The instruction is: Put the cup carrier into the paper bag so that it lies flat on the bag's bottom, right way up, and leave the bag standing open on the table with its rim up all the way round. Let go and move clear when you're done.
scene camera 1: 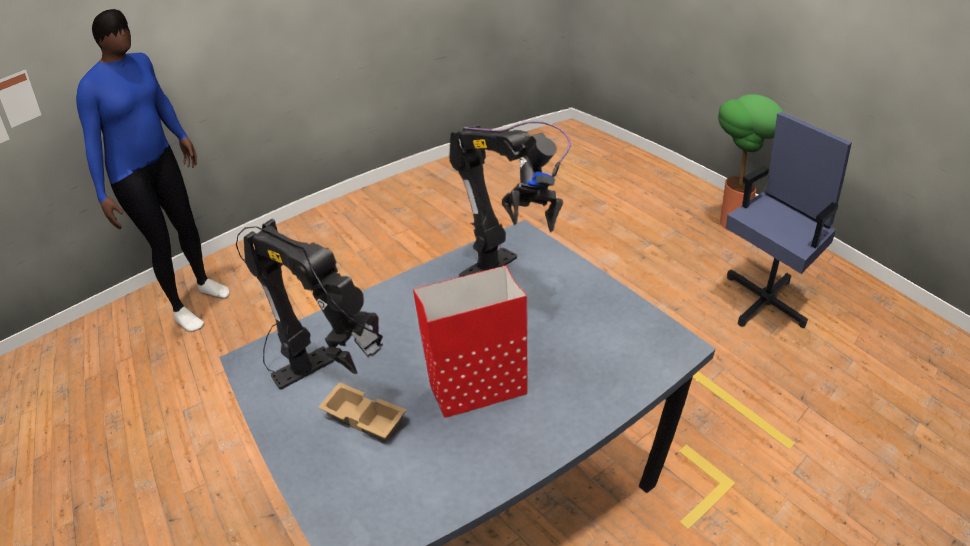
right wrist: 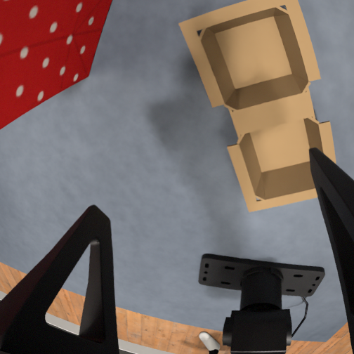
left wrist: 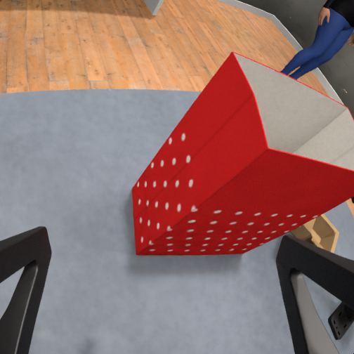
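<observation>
The tan two-cup carrier lies on the table at the lower left of the scene view, its two pockets facing up. The red paper bag with white dots stands upright and open near the table's middle, its rim up. The bag's bottom inside is hidden. My right gripper is open and empty, above the table close to the carrier, touching neither carrier nor bag. My left gripper is open and empty, high above the table behind the bag.
The blue-grey table bears both arm bases. The right arm's base plate is near the carrier. The left arm's base stands behind the bag. A person, an office chair and a plant are off the table.
</observation>
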